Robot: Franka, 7 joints.
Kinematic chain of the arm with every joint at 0, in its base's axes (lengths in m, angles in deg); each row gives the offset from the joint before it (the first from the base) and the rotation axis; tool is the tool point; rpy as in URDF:
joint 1: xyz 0 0 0.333 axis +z
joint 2: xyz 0 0 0 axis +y
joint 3: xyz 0 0 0.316 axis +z
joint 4: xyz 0.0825 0 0 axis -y
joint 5: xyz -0.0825 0 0.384 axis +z
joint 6: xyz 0 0 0 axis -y
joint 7: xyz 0.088 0 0 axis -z
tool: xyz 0 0 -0.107 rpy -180 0 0
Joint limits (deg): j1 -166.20..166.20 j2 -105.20..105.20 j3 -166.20..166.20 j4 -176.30..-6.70 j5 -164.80..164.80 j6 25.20..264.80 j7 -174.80..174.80
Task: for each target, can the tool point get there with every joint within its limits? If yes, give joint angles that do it. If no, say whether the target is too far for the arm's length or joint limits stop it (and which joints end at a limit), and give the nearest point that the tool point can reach.
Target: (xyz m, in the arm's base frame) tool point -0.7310 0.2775 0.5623
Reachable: yes | joints 123.65 53.29 63.98 -61.74 -59.00 151.74 -49.53
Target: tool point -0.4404 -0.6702 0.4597
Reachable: yes | joints -100.15 66.59 -76.74 -44.89 101.24 93.38 -109.37
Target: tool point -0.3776 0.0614 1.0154
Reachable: yes | joints 56.01 -14.08 71.47 -35.88 -120.76 198.01 -24.04
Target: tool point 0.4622 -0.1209 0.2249
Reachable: yes | joints 83.59 -72.29 -92.93 -140.34 67.44 191.63 0.68
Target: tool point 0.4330 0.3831 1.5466
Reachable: no: too far | nearest point 0.2763 0.2445 1.1075 | short by 0.486 m
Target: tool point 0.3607 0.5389 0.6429
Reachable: yes | joints 48.19 83.35 126.21 -27.64 77.34 47.44 21.12
